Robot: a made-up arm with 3 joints. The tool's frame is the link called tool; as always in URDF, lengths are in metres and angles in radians. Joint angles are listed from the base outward.
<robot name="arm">
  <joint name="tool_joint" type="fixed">
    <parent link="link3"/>
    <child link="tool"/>
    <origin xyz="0.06 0.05 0.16" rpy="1.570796 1.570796 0"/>
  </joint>
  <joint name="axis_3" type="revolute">
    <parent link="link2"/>
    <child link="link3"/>
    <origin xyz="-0.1 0.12 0.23" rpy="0 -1.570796 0"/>
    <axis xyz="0 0 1"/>
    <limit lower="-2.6" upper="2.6"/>
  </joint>
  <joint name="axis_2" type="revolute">
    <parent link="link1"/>
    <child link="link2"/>
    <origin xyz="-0.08 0.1 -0.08" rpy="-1.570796 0 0"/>
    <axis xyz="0 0 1"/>
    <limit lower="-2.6" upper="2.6"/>
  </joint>
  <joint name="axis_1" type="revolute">
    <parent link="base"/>
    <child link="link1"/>
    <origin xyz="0 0 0.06"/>
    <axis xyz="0 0 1"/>
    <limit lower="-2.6" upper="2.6"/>
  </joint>
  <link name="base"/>
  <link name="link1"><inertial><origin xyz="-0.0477 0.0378 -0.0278"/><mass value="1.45"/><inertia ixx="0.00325" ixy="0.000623" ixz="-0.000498" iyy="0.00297" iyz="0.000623" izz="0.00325"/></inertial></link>
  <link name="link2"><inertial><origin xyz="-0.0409 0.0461 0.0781"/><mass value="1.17"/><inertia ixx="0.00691" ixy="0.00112" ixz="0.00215" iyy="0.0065" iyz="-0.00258" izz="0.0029"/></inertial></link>
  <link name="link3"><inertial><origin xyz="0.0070 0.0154 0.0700"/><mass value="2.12"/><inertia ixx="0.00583" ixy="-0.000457" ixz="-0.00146" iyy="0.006" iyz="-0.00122" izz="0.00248"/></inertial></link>
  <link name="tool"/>
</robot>
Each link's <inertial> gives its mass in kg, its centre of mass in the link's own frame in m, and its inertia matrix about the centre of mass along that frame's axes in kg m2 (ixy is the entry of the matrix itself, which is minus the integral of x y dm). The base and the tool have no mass. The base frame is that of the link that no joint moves.
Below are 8 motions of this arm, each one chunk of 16 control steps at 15 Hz.
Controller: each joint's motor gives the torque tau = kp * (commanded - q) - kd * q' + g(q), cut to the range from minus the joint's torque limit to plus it. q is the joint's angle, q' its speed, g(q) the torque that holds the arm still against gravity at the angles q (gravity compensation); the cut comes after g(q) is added. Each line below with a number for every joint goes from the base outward.
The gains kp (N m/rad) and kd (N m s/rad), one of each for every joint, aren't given. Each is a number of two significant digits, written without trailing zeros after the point. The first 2 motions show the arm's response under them.
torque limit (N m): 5.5 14 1
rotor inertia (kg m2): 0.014 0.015 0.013
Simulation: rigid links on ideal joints. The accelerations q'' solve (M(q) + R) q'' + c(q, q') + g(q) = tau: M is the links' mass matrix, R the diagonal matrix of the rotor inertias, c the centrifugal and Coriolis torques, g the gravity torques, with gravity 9.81 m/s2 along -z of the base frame. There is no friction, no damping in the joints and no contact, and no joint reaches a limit. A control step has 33 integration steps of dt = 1/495 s. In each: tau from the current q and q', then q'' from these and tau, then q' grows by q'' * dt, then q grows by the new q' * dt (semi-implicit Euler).
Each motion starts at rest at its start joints. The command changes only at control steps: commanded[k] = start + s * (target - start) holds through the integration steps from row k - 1 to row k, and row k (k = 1, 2, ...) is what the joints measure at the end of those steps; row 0 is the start. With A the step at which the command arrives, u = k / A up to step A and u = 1 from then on. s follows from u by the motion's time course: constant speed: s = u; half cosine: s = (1 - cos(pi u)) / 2; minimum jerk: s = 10 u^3 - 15 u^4 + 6 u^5; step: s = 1 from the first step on.
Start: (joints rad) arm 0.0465 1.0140 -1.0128
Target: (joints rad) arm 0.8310 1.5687 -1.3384
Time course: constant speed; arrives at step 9
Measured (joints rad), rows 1 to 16:
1: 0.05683 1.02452 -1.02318
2: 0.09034 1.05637 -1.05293
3: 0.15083 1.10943 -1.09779
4: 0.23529 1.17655 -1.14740
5: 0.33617 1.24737 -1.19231
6: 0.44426 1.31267 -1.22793
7: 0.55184 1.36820 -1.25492
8: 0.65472 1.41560 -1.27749
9: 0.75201 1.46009 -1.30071
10: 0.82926 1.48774 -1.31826
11: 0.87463 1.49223 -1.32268
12: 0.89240 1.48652 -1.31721
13: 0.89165 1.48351 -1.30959
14: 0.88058 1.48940 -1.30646
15: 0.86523 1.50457 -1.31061
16: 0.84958 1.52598 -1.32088
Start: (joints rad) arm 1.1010 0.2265 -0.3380
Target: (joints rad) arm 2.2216 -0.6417 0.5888
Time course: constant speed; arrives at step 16
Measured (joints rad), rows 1 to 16:
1: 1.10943 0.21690 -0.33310
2: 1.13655 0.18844 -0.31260
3: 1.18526 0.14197 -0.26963
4: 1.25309 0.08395 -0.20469
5: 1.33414 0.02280 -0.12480
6: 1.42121 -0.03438 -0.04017
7: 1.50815 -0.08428 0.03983
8: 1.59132 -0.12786 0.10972
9: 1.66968 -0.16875 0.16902
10: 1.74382 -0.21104 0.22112
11: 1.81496 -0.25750 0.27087
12: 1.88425 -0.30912 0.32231
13: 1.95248 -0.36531 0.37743
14: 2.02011 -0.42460 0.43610
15: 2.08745 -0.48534 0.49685
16: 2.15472 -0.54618 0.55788
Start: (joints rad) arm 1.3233 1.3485 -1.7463
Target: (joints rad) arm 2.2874 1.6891 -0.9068
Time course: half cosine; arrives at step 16
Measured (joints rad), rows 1 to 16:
1: 1.32465 1.35002 -1.74467
2: 1.33132 1.35680 -1.73677
3: 1.34839 1.37216 -1.71709
4: 1.38000 1.39674 -1.68202
5: 1.42836 1.42841 -1.63073
6: 1.49347 1.46325 -1.56462
7: 1.57337 1.49692 -1.48641
8: 1.66478 1.52599 -1.39946
9: 1.76369 1.54863 -1.30751
10: 1.86584 1.56470 -1.21459
11: 1.96693 1.57518 -1.12487
12: 2.06271 1.58158 -1.04234
13: 2.14908 1.58537 -0.97060
14: 2.22227 1.58762 -0.91261
15: 2.27901 1.58890 -0.87070
16: 2.31676 1.58918 -0.84654

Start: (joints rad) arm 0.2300 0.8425 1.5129
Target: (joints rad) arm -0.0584 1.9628 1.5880
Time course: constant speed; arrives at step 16
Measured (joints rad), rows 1 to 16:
1: 0.22842 0.84952 1.51160
2: 0.22305 0.87242 1.50914
3: 0.21305 0.91396 1.50765
4: 0.19875 0.97256 1.50907
5: 0.18105 1.04419 1.51406
6: 0.16096 1.12399 1.52197
7: 0.13934 1.20740 1.53140
8: 0.11692 1.29090 1.54087
9: 0.09433 1.37224 1.54930
10: 0.07220 1.45049 1.55619
11: 0.05104 1.52558 1.56162
12: 0.03114 1.59796 1.56601
13: 0.01246 1.66819 1.56987
14: -0.00525 1.73682 1.57363
15: -0.02240 1.80440 1.57748
16: -0.03935 1.87145 1.58149

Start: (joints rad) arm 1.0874 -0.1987 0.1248
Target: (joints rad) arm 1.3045 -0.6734 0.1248
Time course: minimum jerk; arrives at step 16
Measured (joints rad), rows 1 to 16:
1: 1.08751 -0.19891 0.12473
2: 1.08840 -0.20053 0.12421
3: 1.09134 -0.20596 0.12282
4: 1.09781 -0.21798 0.12056
5: 1.10892 -0.23878 0.11802
6: 1.12514 -0.26936 0.11616
7: 1.14611 -0.30924 0.11585
8: 1.17067 -0.35660 0.11750
9: 1.19704 -0.40856 0.12087
10: 1.22314 -0.46181 0.12511
11: 1.24700 -0.51308 0.12915
12: 1.26707 -0.55960 0.13204
13: 1.28237 -0.59923 0.13333
14: 1.29260 -0.63058 0.13312
15: 1.29814 -0.65318 0.13185
16: 1.30011 -0.66780 0.13003

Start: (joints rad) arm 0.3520 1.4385 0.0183
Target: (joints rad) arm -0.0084 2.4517 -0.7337
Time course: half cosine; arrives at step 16
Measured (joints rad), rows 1 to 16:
1: 0.35182 1.43931 0.01709
2: 0.35075 1.44357 0.01102
3: 0.34745 1.45524 -0.00465
4: 0.34028 1.47842 -0.03353
5: 0.32772 1.51638 -0.07708
6: 0.30871 1.57102 -0.13460
7: 0.28284 1.64257 -0.20375
8: 0.25036 1.72961 -0.28123
9: 0.21220 1.82937 -0.36336
10: 0.16992 1.93813 -0.44639
11: 0.12558 2.05158 -0.52666
12: 0.08156 2.16494 -0.60074
13: 0.04029 2.27300 -0.66554
14: 0.00405 2.37036 -0.71842
15: -0.02513 2.45185 -0.75730
16: -0.04570 2.51293 -0.78061

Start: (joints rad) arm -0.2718 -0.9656 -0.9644
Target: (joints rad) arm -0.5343 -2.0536 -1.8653
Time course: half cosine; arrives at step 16
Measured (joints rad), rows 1 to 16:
1: -0.27170 -0.96693 -0.96666
2: -0.27177 -0.97300 -0.97757
3: -0.27314 -0.98799 -1.00444
4: -0.27735 -1.01573 -1.05128
5: -0.28583 -1.05921 -1.11751
6: -0.29964 -1.12011 -1.19879
7: -0.31928 -1.19859 -1.28885
8: -0.34460 -1.29321 -1.38133
9: -0.37484 -1.40105 -1.47099
10: -0.40863 -1.51792 -1.55428
11: -0.44406 -1.63866 -1.62922
12: -0.47881 -1.75738 -1.69494
13: -0.51037 -1.86789 -1.75100
14: -0.53635 -1.96412 -1.79678
15: -0.55492 -2.04072 -1.83111
16: -0.56513 -2.09364 -1.85221

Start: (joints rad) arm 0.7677 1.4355 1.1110
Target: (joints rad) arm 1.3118 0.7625 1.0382
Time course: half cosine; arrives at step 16
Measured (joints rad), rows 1 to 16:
1: 0.76828 1.43527 1.11085
2: 0.77123 1.43375 1.11016
3: 0.77910 1.42868 1.10855
4: 0.79426 1.41699 1.10576
5: 0.81833 1.39543 1.10152
6: 0.85197 1.36140 1.09550
7: 0.89491 1.31364 1.08742
8: 0.94603 1.25256 1.07727
9: 1.00352 1.18036 1.06564
10: 1.06494 1.10073 1.05374
11: 1.12740 1.01839 1.04316
12: 1.18764 0.93853 1.03542
13: 1.24229 0.86614 1.03143
14: 1.28824 0.80543 1.03115
15: 1.32297 0.75941 1.03368
16: 1.34489 0.72967 1.03763

